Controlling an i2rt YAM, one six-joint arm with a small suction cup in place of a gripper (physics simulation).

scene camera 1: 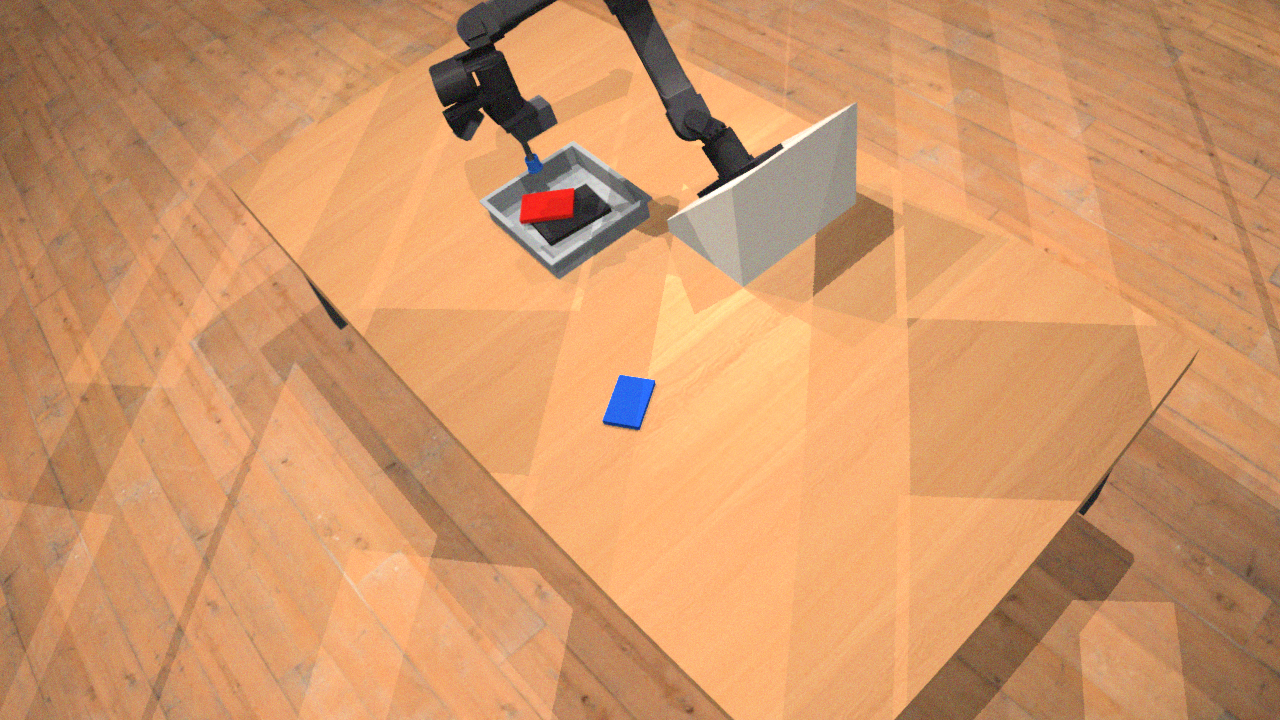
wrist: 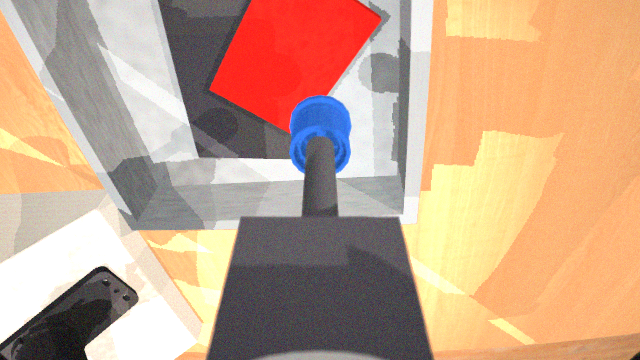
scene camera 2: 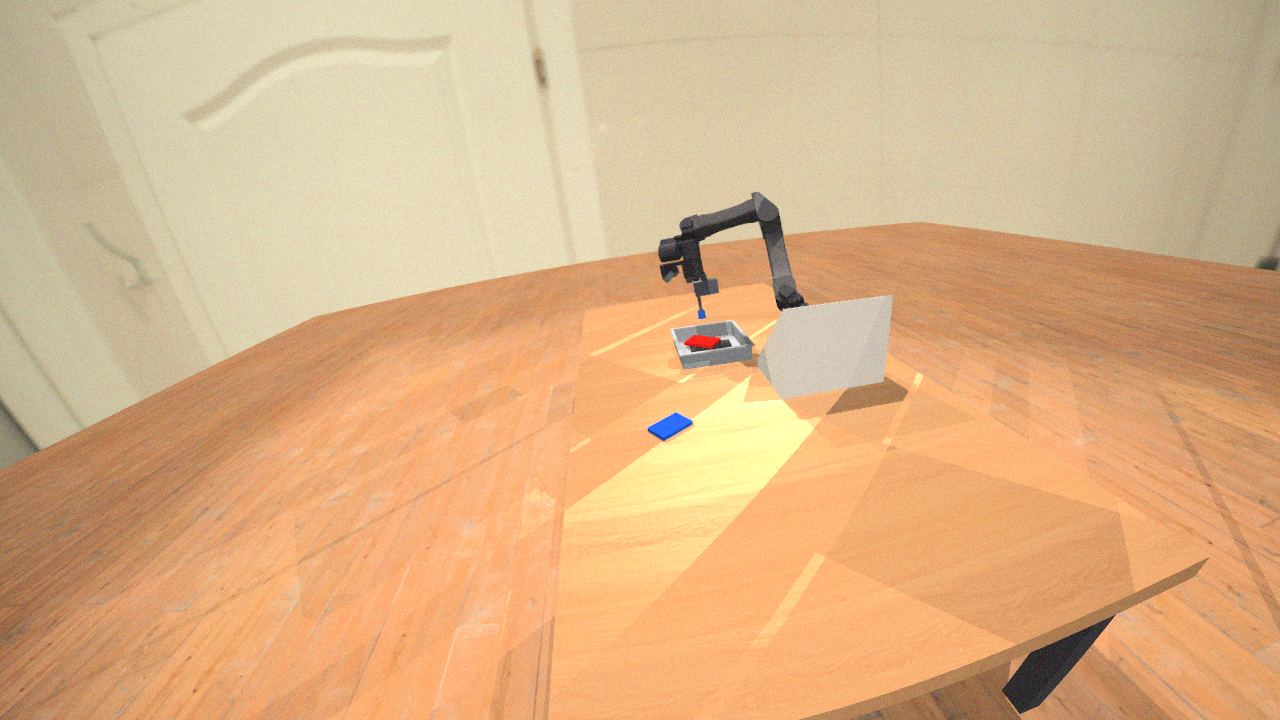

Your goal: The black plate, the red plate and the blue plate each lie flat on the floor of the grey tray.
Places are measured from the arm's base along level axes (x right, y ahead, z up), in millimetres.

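Pixels of known places: hand, tool point: (scene camera 1: 535, 168) (wrist: 320, 123) (scene camera 2: 702, 317); arm's base, link origin: (scene camera 1: 740, 174) (wrist: 47, 339) (scene camera 2: 806, 333).
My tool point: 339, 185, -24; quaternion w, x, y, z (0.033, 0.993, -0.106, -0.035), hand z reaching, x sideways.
Note:
For each thing: its top centre in the pictures, then the offset to it from my tool point, as dx, dy, dz.
- grey tray, top centre: (wrist: 223, 104) (scene camera 1: 563, 198) (scene camera 2: 709, 336) -64, +0, -42
- black plate, top centre: (wrist: 239, 83) (scene camera 1: 568, 212) (scene camera 2: 710, 346) -64, -3, -79
- red plate, top centre: (wrist: 288, 56) (scene camera 1: 546, 204) (scene camera 2: 702, 340) -22, +12, -69
- blue plate, top centre: (scene camera 1: 628, 400) (scene camera 2: 670, 424) -455, +222, -83
The grey tray (scene camera 1: 601, 245) (scene camera 2: 716, 360) (wrist: 423, 100) stands on the table. The black plate (scene camera 1: 594, 211) (scene camera 2: 723, 344) (wrist: 195, 60) lies flat on its floor. The red plate (scene camera 1: 547, 205) (scene camera 2: 702, 341) (wrist: 280, 60) lies partly on top of the black plate, turned at an angle to it, with its other part over the tray floor; I cannot tell how far it tilts. The blue plate (scene camera 1: 629, 402) (scene camera 2: 670, 426) lies flat on the table, outside the tray. My blue suction cup (scene camera 1: 534, 164) (scene camera 2: 701, 314) (wrist: 320, 115) is open, holds nothing and hangs above the tray, clear of the red plate.
A light grey upright panel (scene camera 1: 792, 201) (scene camera 2: 832, 349) stands beside the tray, in front of the arm's base. The tray's raised walls surround the black and red plates. The table's edge runs past the blue plate on the left in the first scene view.

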